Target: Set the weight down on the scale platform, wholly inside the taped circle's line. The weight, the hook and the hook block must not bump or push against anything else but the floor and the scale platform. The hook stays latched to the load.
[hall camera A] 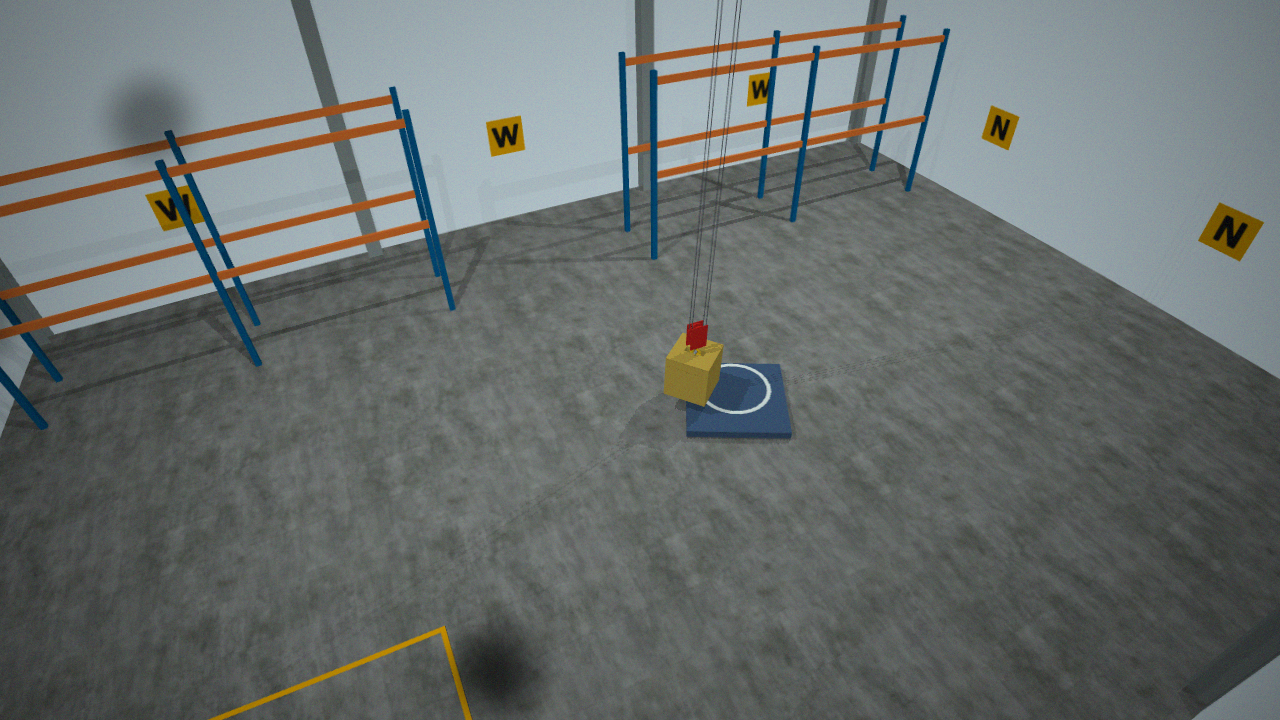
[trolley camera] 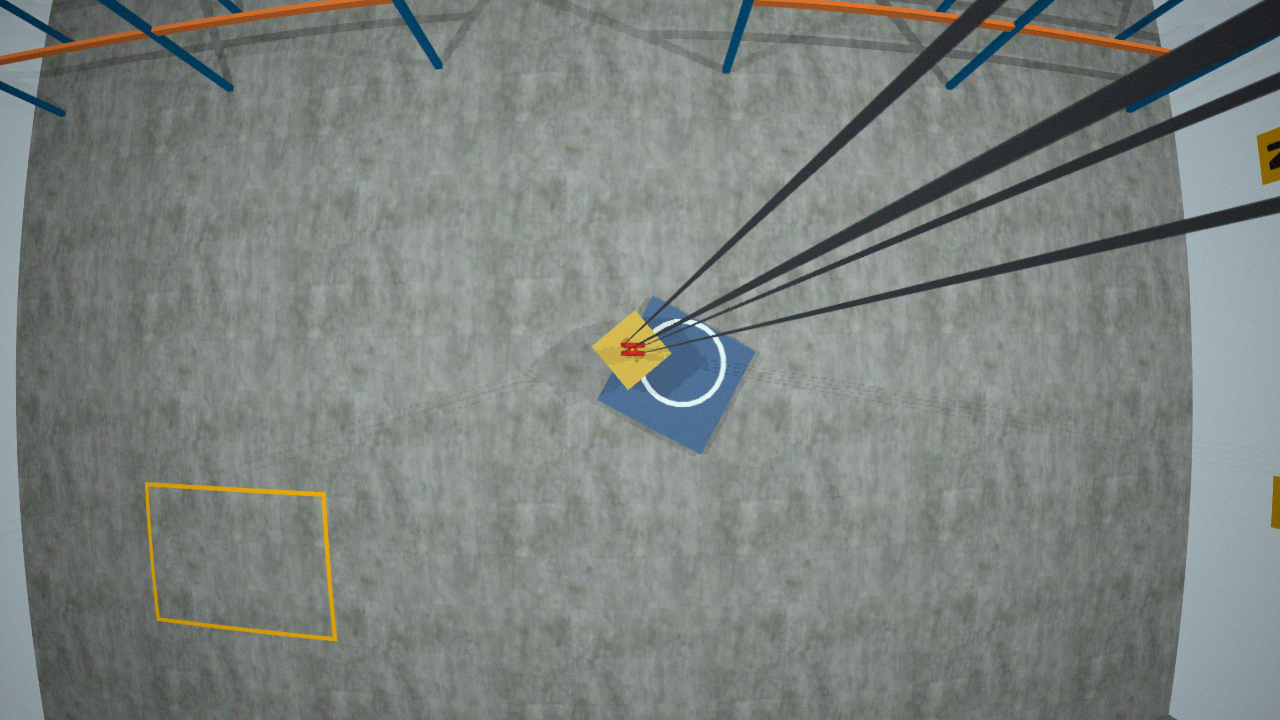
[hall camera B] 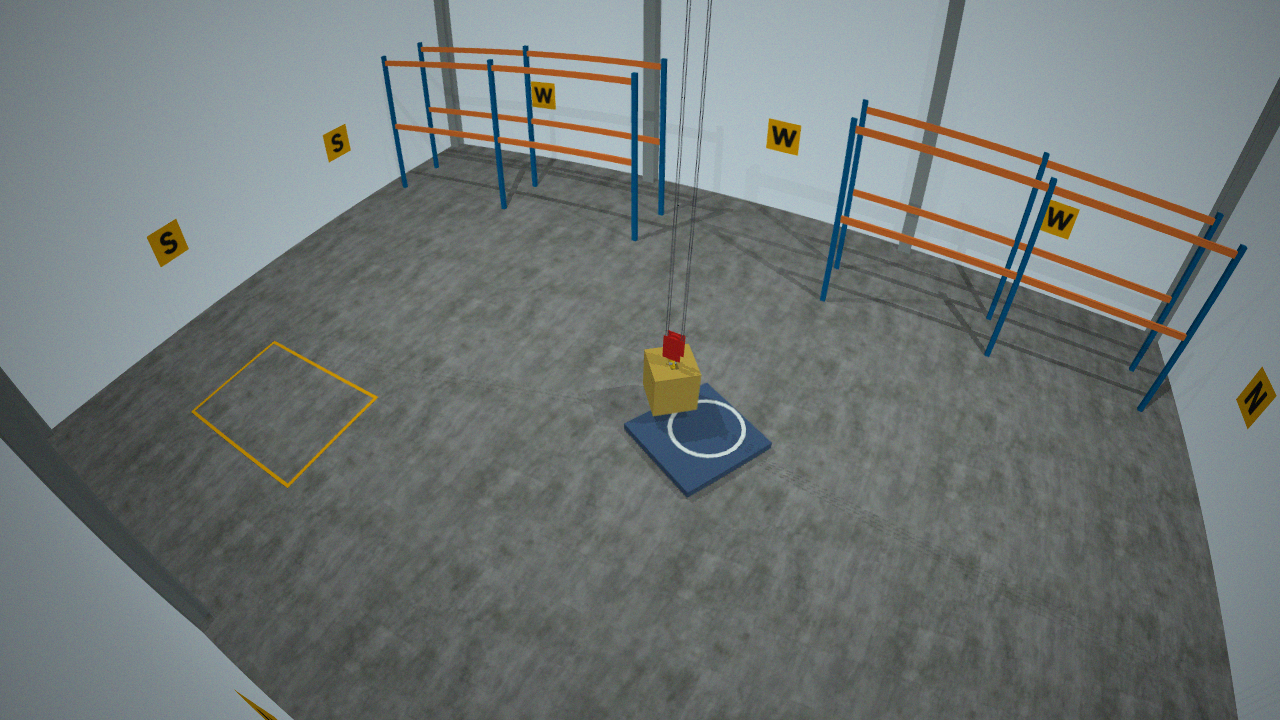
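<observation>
The yellow box-shaped weight hangs above the blue scale platform. In the trolley camera view it covers the platform's left edge and the left part of the white taped circle, and part of it reaches past that edge. A gap under the weight shows in hall camera B, and its shadow falls partly inside the circle. My hook is at the weight's top, shut on it, under the red hook block. The hook's latch is too small to make out.
Two blue and orange racks, the left rack and the right rack, stand along the W wall, away from the weight. A yellow floor outline lies apart from the platform.
</observation>
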